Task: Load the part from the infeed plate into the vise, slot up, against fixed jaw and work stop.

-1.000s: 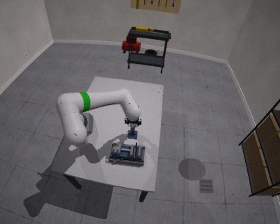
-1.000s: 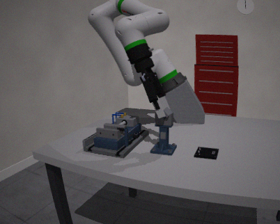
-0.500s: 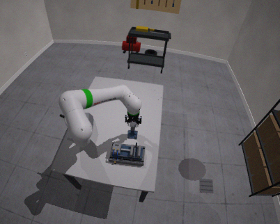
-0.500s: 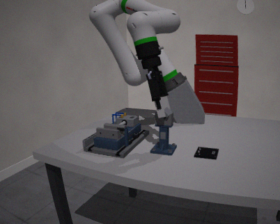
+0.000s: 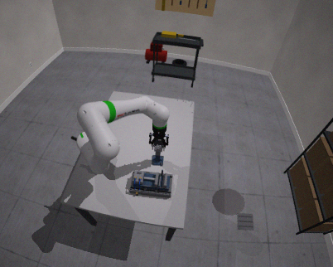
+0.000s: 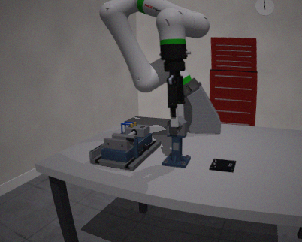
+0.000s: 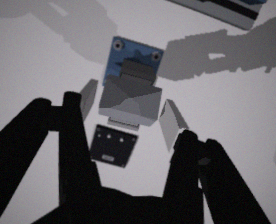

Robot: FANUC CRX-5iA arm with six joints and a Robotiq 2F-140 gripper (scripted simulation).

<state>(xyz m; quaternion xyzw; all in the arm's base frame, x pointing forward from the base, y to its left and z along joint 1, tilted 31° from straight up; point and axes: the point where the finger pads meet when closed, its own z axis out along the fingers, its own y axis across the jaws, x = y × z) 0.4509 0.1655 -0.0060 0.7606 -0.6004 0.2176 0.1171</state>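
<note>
Right now the part is 10 mm to the left of my hand and 30 mm below it. Round my hand: air cylinder rod 220 mm to the right, 100 mm below; blue work stop 70 mm ahead, 140 mm to the right, 120 mm below; black infeed plate 40 mm behind, 180 mm to the left, 180 mm below.
</note>
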